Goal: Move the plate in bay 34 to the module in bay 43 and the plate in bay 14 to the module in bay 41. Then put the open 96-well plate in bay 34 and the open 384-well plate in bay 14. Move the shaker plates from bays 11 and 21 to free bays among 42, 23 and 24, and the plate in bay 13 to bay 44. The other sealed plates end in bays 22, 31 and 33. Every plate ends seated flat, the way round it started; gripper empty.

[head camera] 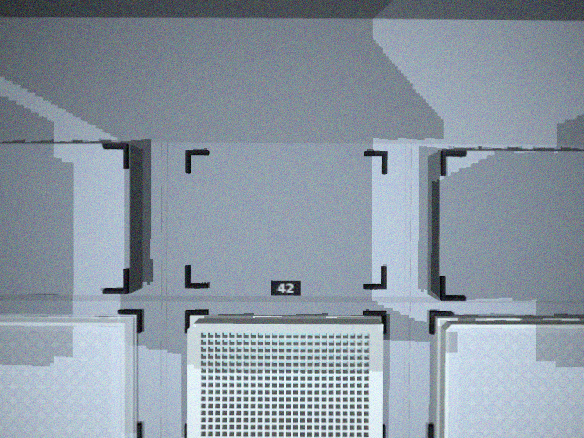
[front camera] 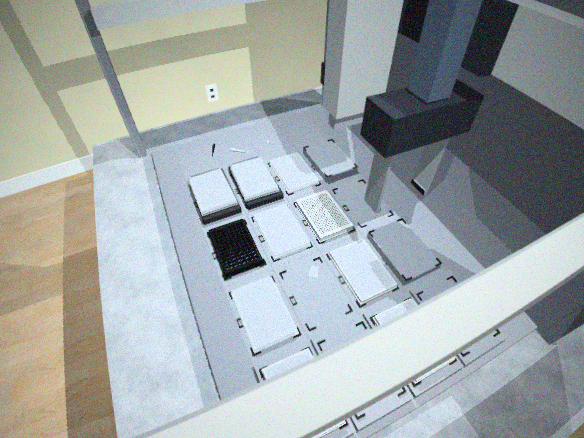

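Pixels of known places: gripper, fingertip midpoint: [front camera: 396,196]; robot's base, origin of the base link: [front camera: 191,187].
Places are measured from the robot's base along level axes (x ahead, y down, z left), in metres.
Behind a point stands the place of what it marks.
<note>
My gripper [front camera: 396,197] @(x 0.361, y -0.161, z 0.320 m) is open and empty, its jaws hanging over the bay 42 area; the jaws do not show in the head view. Bay 42 [head camera: 280,220] @(x 0.224, y 0.000, z 0.364 m) holds no plate. The open white 384-well plate [front camera: 324,215] @(x 0.237, y -0.014, z 0.254 m) [head camera: 285,385] @(x 0.228, y -0.014, z 0.259 m) sits in bay 32. The black 96-well plate [front camera: 236,248] @(x 0.240, y -0.015, z 0.043 m) sits in bay 12. Shaker plates [front camera: 215,192] @(x 0.082, y -0.037, z 0.047 m) [front camera: 255,177] @(x 0.074, y -0.037, z 0.150 m) stand in bays 11 and 21. Pale sealed plates sit in bays 31 [front camera: 295,172] @(x 0.076, y -0.015, z 0.257 m) [head camera: 60,395] @(x 0.085, y -0.014, z 0.252 m), 22 [front camera: 281,232] @(x 0.241, y -0.014, z 0.146 m), 33 [front camera: 362,272] @(x 0.402, y -0.014, z 0.251 m) [head camera: 515,390] @(x 0.375, y -0.014, z 0.256 m) and 13 [front camera: 265,312] @(x 0.399, y -0.014, z 0.045 m). Plates in bays 14 [front camera: 287,366] @(x 0.507, y -0.029, z 0.041 m) and 34 [front camera: 395,312] @(x 0.505, y -0.029, z 0.253 m) are partly hidden by the beam.
The bare grey modules of bays 41 [front camera: 327,156] @(x 0.059, y -0.019, z 0.360 m) [head camera: 35,225] @(x 0.073, y -0.019, z 0.360 m) and 43 [front camera: 405,250] @(x 0.398, y -0.019, z 0.359 m) [head camera: 510,230] @(x 0.368, y -0.019, z 0.358 m) flank bay 42. A pale beam [front camera: 380,345] @(x 0.616, y -0.400, z 0.053 m) crosses the front. A light column [front camera: 365,60] @(x 0.259, y -0.369, z 0.286 m) stands behind. A small white square [front camera: 314,270] @(x 0.350, y -0.001, z 0.171 m) lies in bay 23.
</note>
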